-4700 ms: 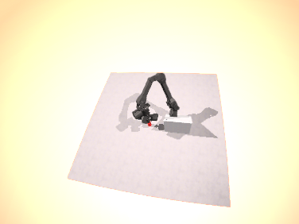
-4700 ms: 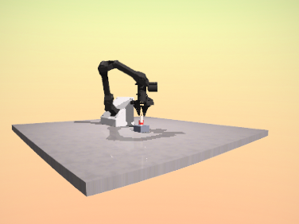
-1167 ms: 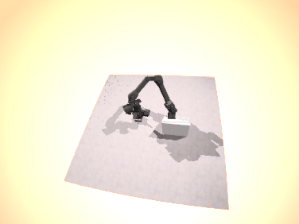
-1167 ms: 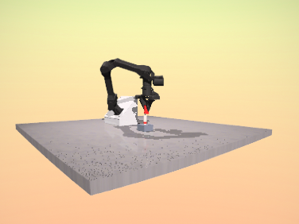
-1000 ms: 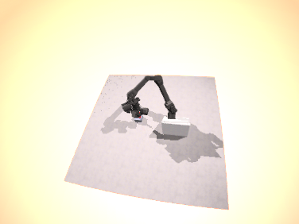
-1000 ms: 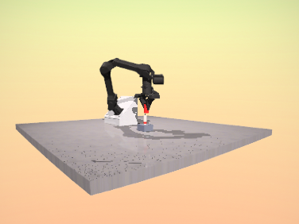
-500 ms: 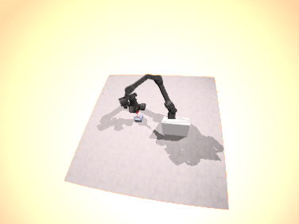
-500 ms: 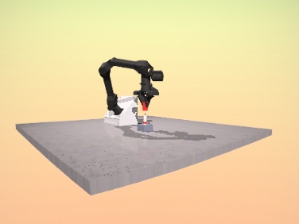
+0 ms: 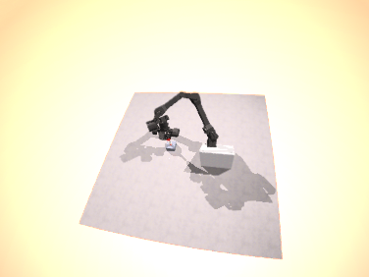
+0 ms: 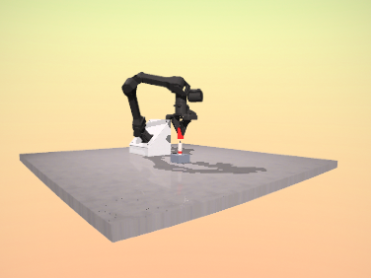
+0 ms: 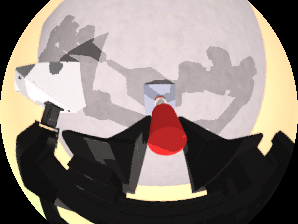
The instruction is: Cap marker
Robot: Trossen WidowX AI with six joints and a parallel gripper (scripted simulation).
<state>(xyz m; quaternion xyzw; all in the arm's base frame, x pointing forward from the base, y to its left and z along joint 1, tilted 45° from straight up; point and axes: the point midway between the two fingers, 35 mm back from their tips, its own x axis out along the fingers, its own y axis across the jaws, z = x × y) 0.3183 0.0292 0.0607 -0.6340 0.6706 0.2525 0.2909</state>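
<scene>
The holder block lies 11 cm below my gripper tip. Also, from my gripper tip: red cap (1 cm above).
</scene>
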